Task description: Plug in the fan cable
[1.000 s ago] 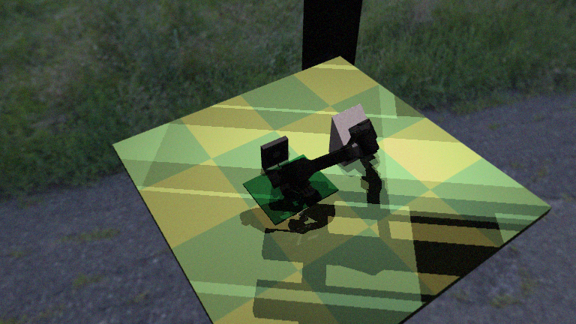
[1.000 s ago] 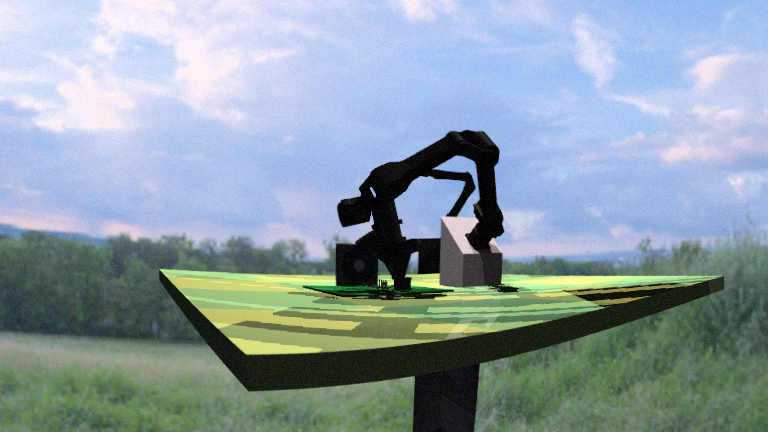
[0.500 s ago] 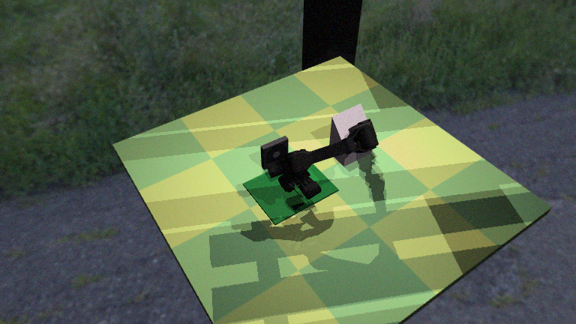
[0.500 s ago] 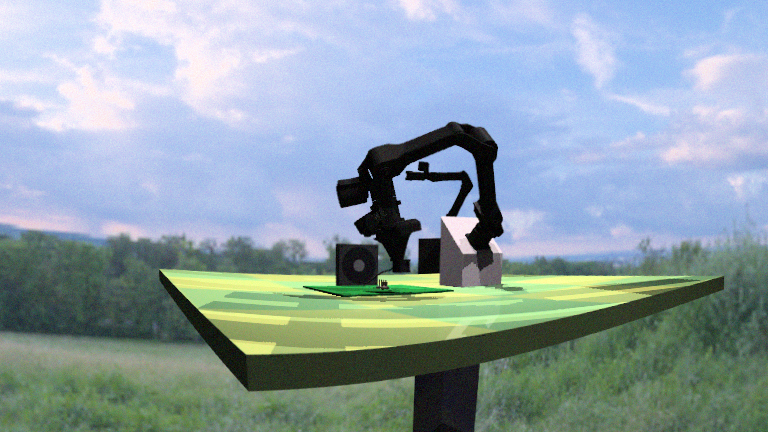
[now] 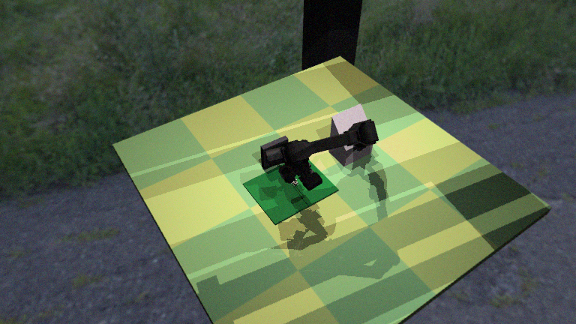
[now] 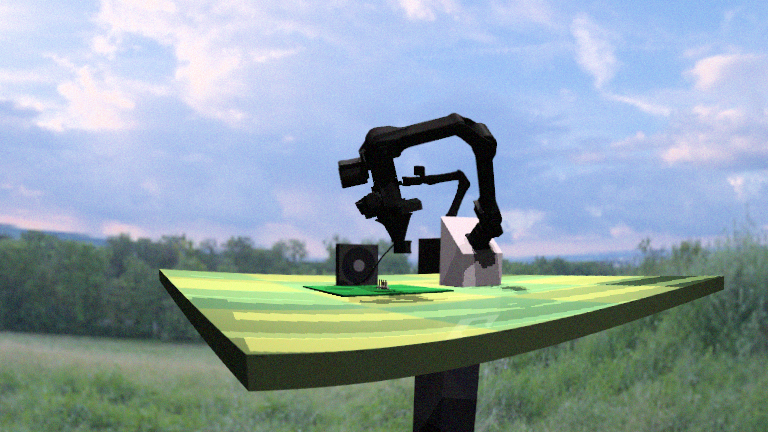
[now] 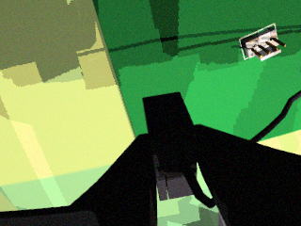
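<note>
My gripper tip is 13 cm above the green board, 9 cm to the left of it and 1 cm short of it. The rest, counted from my gripper tip: black plug (1 cm behind); black fan (24 cm to the right, 6 cm below, 2 cm behind).
</note>
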